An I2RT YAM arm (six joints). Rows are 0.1 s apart.
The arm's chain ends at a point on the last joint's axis. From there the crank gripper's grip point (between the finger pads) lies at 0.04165 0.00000 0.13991 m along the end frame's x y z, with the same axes.
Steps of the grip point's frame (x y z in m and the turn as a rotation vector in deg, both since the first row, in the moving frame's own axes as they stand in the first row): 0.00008 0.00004 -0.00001 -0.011 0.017 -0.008; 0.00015 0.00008 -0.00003 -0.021 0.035 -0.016; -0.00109 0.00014 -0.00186 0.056 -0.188 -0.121; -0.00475 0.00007 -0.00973 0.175 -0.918 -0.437; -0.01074 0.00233 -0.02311 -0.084 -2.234 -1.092; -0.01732 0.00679 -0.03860 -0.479 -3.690 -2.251; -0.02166 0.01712 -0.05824 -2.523 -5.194 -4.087; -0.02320 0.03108 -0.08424 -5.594 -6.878 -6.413; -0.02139 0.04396 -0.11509 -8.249 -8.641 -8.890; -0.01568 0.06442 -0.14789 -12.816 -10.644 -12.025
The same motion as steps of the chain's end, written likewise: 0.00004 0.00002 0.00000 -0.011 0.017 -0.008; 0.00006 0.00004 0.00000 -0.021 0.035 -0.016; -0.00063 0.00036 -0.00200 0.056 -0.188 -0.121; -0.00250 0.00081 -0.01038 0.175 -0.918 -0.437; -0.00525 0.00287 -0.02463 -0.084 -2.234 -1.092; -0.00822 0.00707 -0.04099 -0.479 -3.690 -2.251; -0.00895 0.01340 -0.06136 -2.523 -5.194 -4.087; -0.00671 0.02096 -0.08777 -5.594 -6.878 -6.413; -0.00111 0.02836 -0.11874 -8.249 -8.641 -8.890; 0.00813 0.03879 -0.15058 -12.816 -10.644 -12.025
